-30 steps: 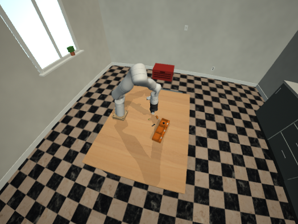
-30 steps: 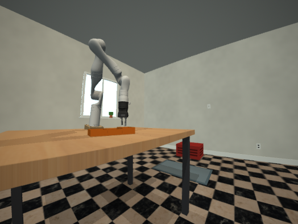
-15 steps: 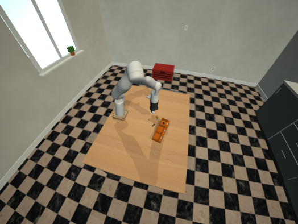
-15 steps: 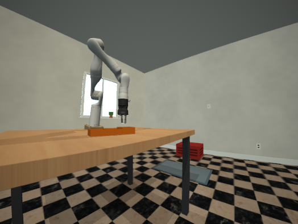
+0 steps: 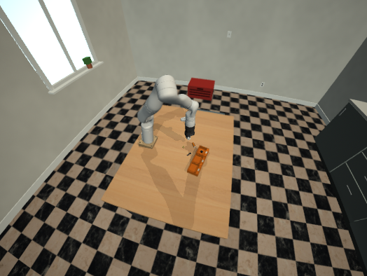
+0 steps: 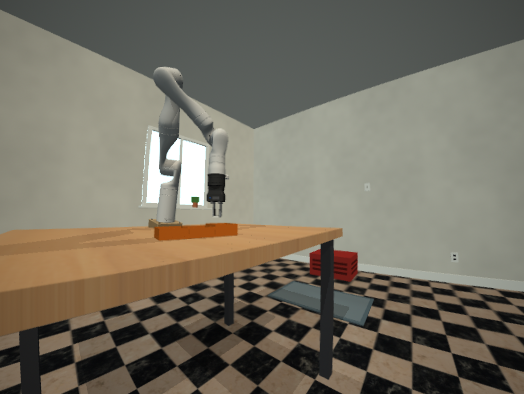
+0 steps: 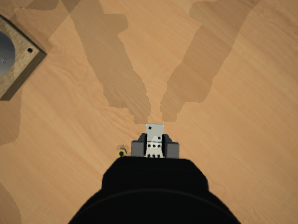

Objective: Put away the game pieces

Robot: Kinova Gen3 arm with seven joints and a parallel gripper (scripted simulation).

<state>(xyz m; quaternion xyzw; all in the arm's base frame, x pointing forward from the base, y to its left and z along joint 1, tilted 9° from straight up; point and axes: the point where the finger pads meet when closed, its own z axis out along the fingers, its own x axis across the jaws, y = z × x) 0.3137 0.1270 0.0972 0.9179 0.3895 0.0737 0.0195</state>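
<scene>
Now: hand 1 cm above the white domino. Round my hand: orange battery (7 cm below, 6 cm ahead, 2 cm to the right); then brass nut (7 cm to the right, 7 cm below, 2 cm behind); then black screw (12 cm to the right, 7 cm below, 6 cm ahead).
</scene>
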